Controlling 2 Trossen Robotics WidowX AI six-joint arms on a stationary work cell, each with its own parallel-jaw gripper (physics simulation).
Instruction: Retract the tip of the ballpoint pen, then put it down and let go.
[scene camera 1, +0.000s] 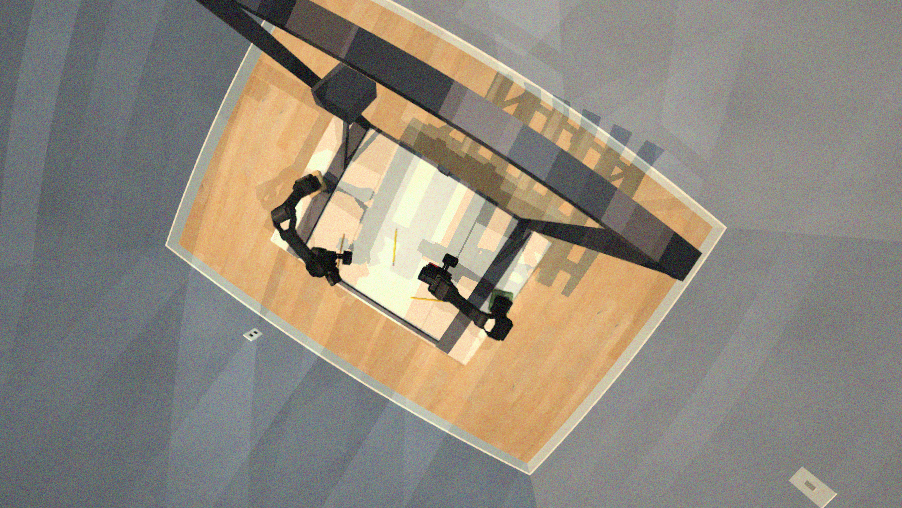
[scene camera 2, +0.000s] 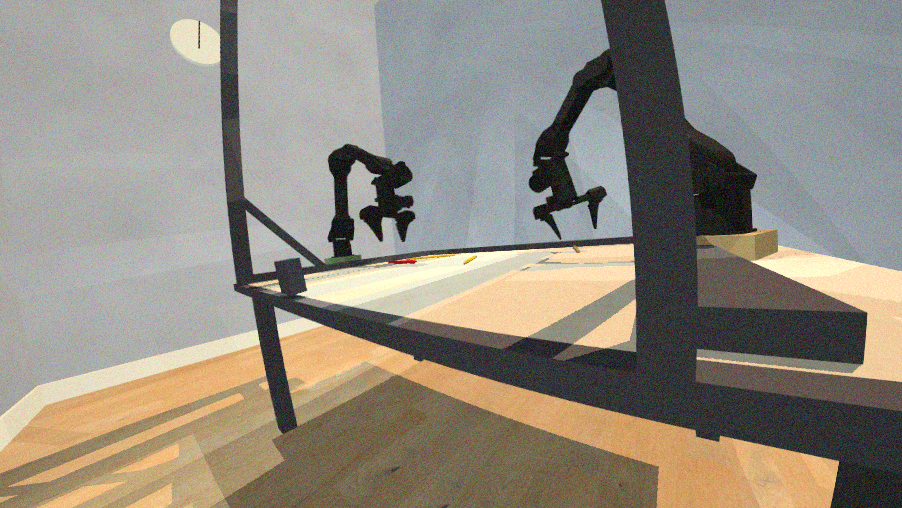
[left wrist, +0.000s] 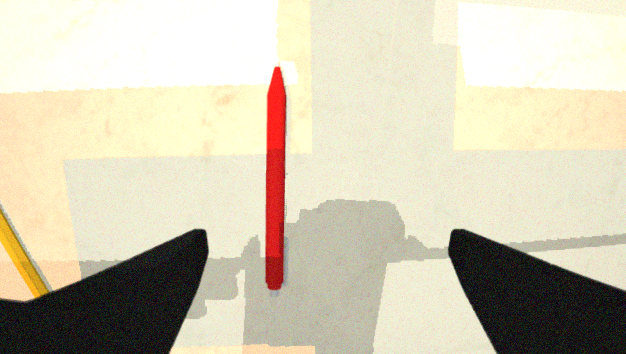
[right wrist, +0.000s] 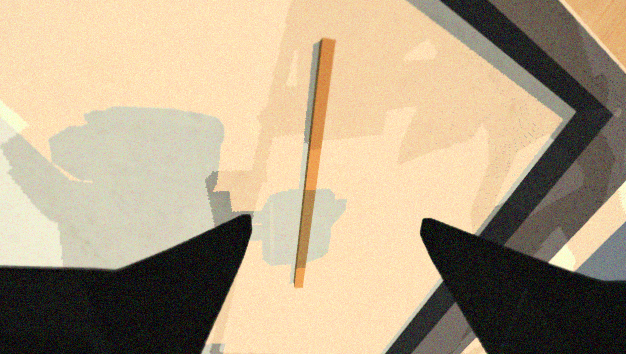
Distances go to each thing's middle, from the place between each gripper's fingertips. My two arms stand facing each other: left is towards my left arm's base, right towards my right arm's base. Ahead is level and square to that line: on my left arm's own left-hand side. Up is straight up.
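The red ballpoint pen (left wrist: 276, 245) is 48 cm to the left of my right hand, 20 cm behind it and 4 cm below it. My right hand itself is 4 cm above the orange stick (right wrist: 326, 46) and 1 cm to the right of it. Going by its middle, the orange stick is nearer to my right hand than to my left gripper.
Then there's the orange stick counted from my left hand: it's 220 mm ahead of that hand, 480 mm to the right of it and 70 mm below it. My left gripper is 20 mm short of the red ballpoint pen and 70 mm above it. Going by its middle, the red ballpoint pen is nearer to my left gripper than to my right hand.
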